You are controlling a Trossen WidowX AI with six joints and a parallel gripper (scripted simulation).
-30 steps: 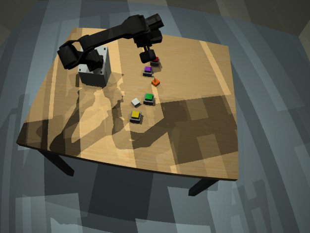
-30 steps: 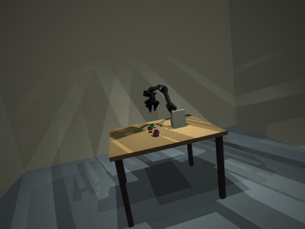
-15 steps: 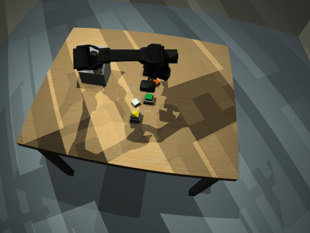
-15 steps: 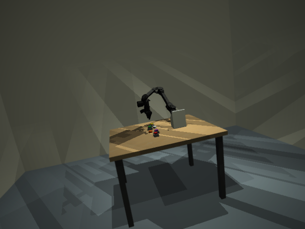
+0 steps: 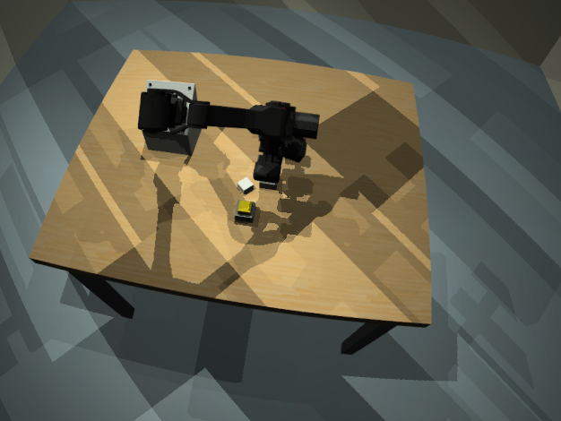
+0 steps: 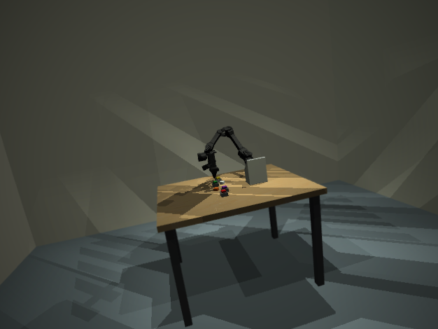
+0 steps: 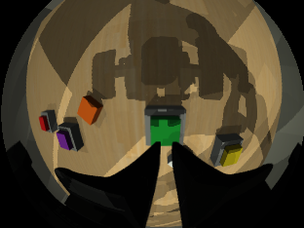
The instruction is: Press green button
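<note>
Now: the green button 3 cm below my gripper tip. Also, from my gripper tip: orange block: 11 cm to the left, 6 cm below, 2 cm ahead; then grey block: 6 cm below, 6 cm behind, 3 cm to the right; then yellow button: 11 cm to the right, 5 cm behind, 3 cm below.
</note>
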